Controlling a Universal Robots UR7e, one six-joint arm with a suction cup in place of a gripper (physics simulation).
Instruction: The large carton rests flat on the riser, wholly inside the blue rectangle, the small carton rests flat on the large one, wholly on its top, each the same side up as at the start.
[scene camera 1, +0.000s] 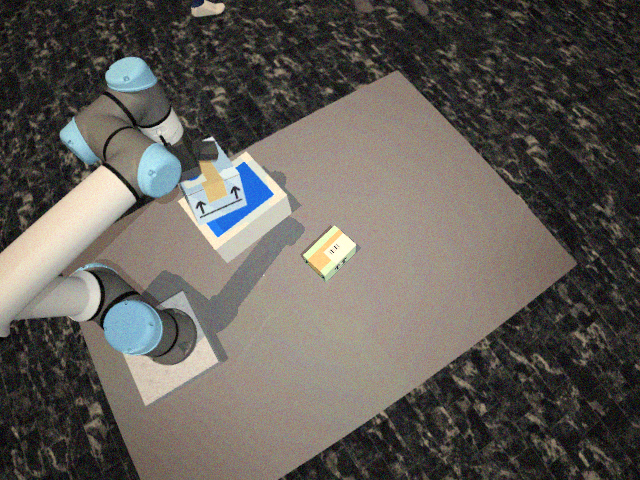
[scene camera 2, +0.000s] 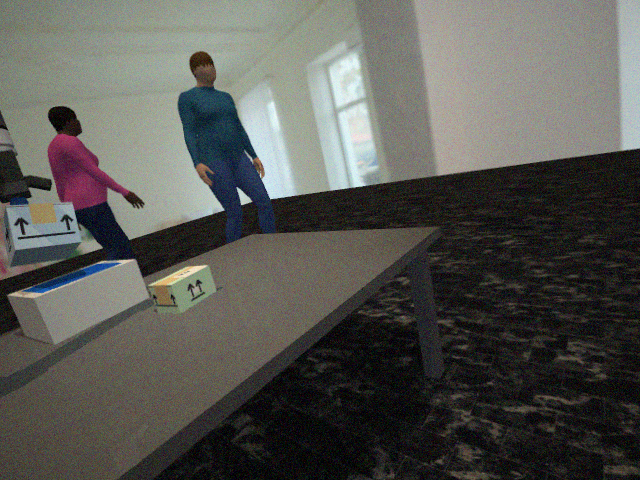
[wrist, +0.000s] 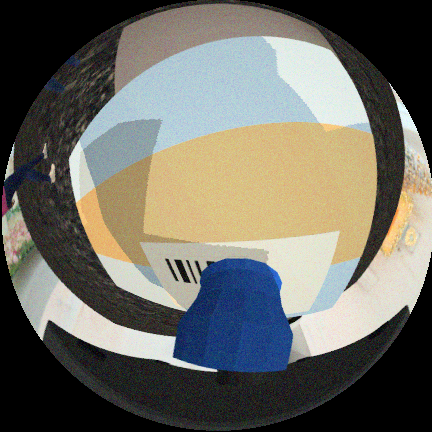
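The large carton (scene camera 1: 219, 207) (scene camera 2: 46, 227) (wrist: 225, 85), light blue with orange tape and up arrows, hangs in the air over the riser's back left part. My gripper (scene camera 2: 19, 199) (wrist: 242, 280), a blue suction cup, is shut on its top beside the barcode label; the cup is hidden in scene camera 1. Scene camera 2 shows a gap between carton and riser. The white riser (scene camera 1: 258, 227) (scene camera 2: 93, 304) bears the blue rectangle (scene camera 1: 255, 188) (scene camera 2: 77, 276), partly hidden by the carton in scene camera 1. The small carton (scene camera 1: 343, 242) (scene camera 2: 186, 289), pale green, stands flat on the table, arrows up.
The table (scene camera 1: 413, 206) (scene camera 2: 289, 310) carries the robot's base plate (scene camera 1: 170, 379) at its near left. The riser stands near the table's back left edge, with the small carton to its right. Two people (scene camera 2: 77, 165) (scene camera 2: 211, 118) stand beyond the table.
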